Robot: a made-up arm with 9 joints. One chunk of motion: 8 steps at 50 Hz.
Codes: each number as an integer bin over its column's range. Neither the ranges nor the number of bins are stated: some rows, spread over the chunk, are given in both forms.
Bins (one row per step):
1: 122 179 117 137 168 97 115 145 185
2: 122 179 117 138 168 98 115 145 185
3: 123 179 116 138 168 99 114 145 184
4: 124 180 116 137 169 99 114 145 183
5: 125 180 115 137 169 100 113 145 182
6: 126 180 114 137 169 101 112 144 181
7: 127 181 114 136 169 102 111 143 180
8: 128 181 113 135 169 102 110 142 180
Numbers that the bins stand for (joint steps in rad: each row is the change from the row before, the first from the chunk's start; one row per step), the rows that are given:
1: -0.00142 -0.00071 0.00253 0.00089 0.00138 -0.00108 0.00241 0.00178 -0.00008
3: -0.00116 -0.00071 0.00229 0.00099 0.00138 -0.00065 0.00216 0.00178 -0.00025
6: -0.00039 -0.00053 0.00182 0.00089 0.00152 -0.00022 0.00167 0.00168 -0.00077
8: 0.00013 -0.00035 0.00159 0.00071 0.00152 0.00000 0.00118 0.00148 -0.00094
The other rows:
2: -0.00142 -0.00071 0.00253 0.00099 0.00138 -0.00086 0.00241 0.00178 -0.00008
4: -0.00091 -0.00053 0.00229 0.00089 0.00152 -0.00065 0.00216 0.00178 -0.00042
5: -0.00065 -0.00053 0.00206 0.00089 0.00152 -0.00043 0.00192 0.00178 -0.00060
7: -0.00013 -0.00035 0.00182 0.00080 0.00152 0.00000 0.00142 0.00158 -0.00094

